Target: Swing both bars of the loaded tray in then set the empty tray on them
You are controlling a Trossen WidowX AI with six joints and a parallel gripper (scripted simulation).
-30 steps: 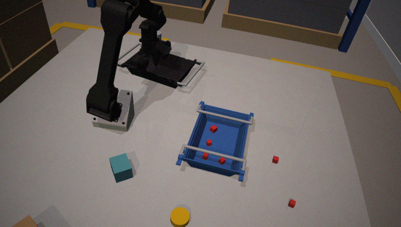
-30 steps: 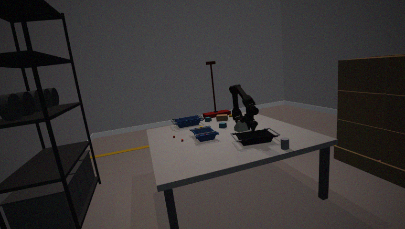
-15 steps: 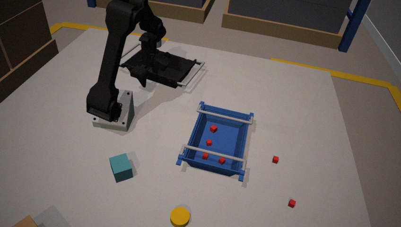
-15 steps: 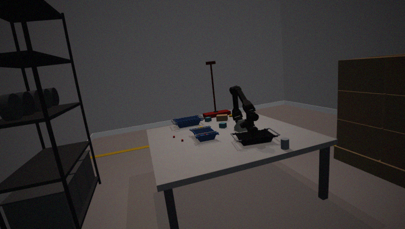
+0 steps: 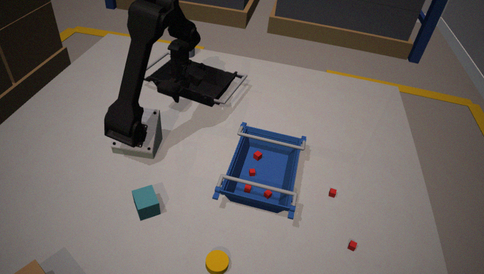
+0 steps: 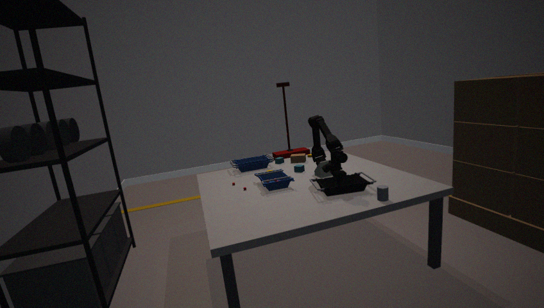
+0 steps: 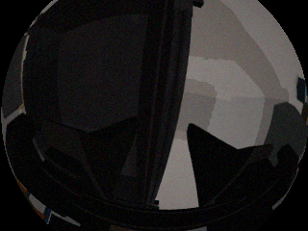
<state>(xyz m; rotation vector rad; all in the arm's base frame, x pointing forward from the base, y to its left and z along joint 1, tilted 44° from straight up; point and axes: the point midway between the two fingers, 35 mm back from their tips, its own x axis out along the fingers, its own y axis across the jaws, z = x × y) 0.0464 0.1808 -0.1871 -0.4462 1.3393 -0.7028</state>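
My gripper tip is now 8 cm to the right of the black tray, 3 cm below it and 2 cm short of it. The rest, counted from my gripper tip: grey cylinder: 32 cm to the left, 8 cm behind, 2 cm above.
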